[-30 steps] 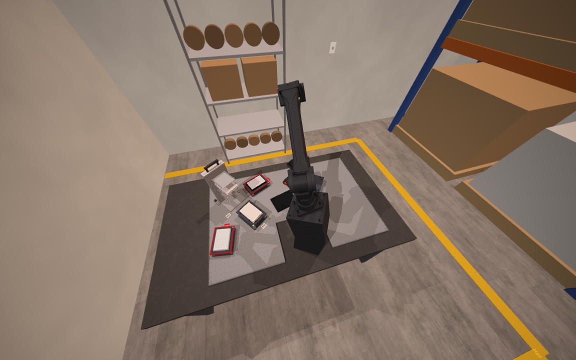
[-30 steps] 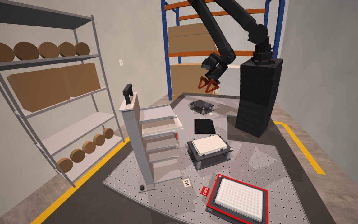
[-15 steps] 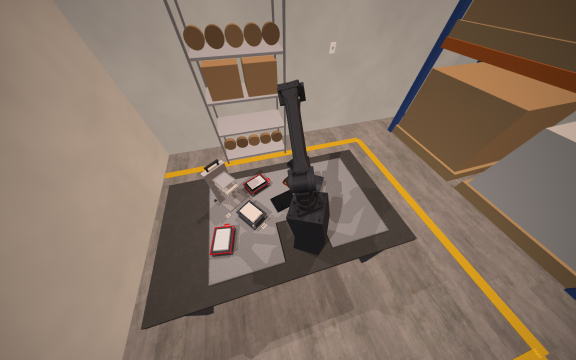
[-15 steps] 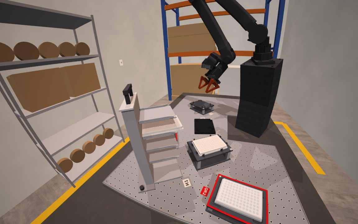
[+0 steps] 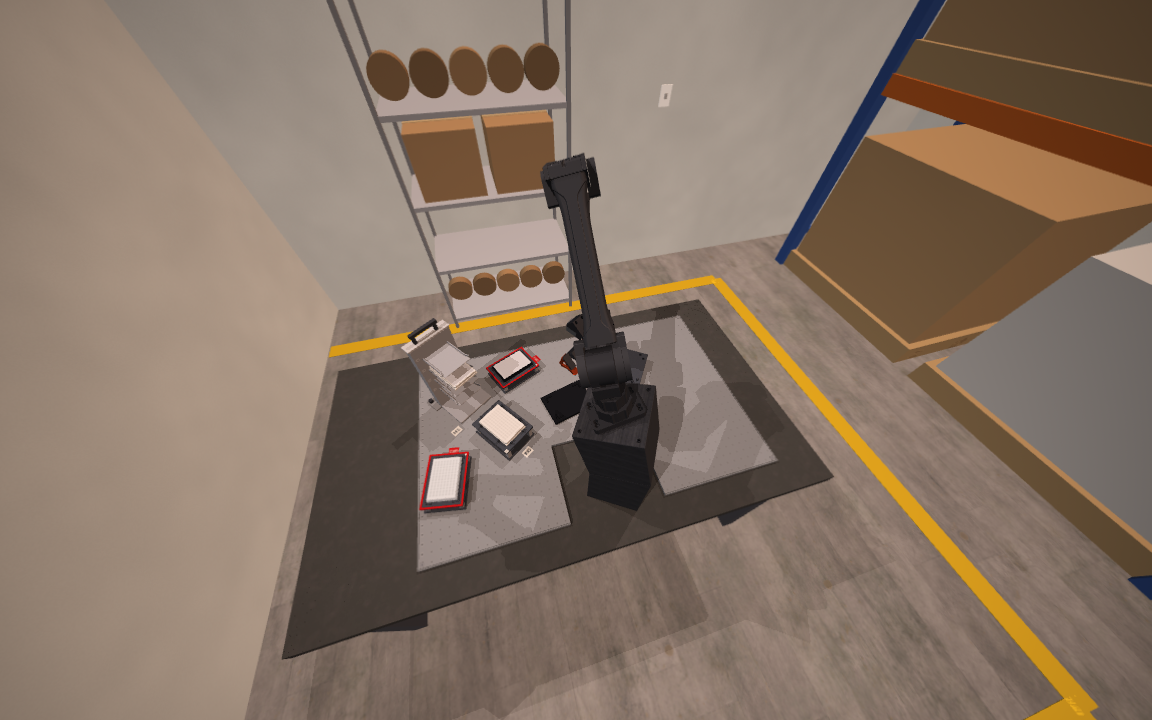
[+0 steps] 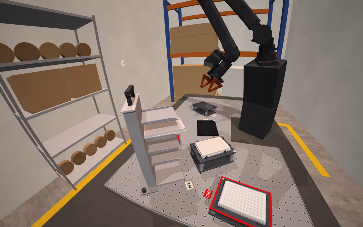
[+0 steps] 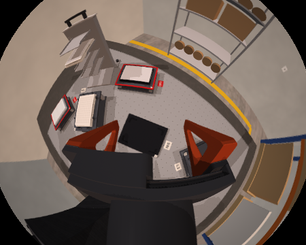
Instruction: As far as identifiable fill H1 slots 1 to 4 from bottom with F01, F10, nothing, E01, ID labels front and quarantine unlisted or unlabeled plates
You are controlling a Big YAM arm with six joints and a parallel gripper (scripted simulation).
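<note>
My gripper is now 8 cm past the dark regrip nest, 26 cm to the right of it and 19 cm above it. The rest, counted from my hand: L1 label (4 cm behind, 17 cm to the right, 25 cm below); then N6 deck label (1 cm ahead, 8 cm to the right, 25 cm below); then flat black nest (2 cm behind, 2 cm to the left, 24 cm below).
</note>
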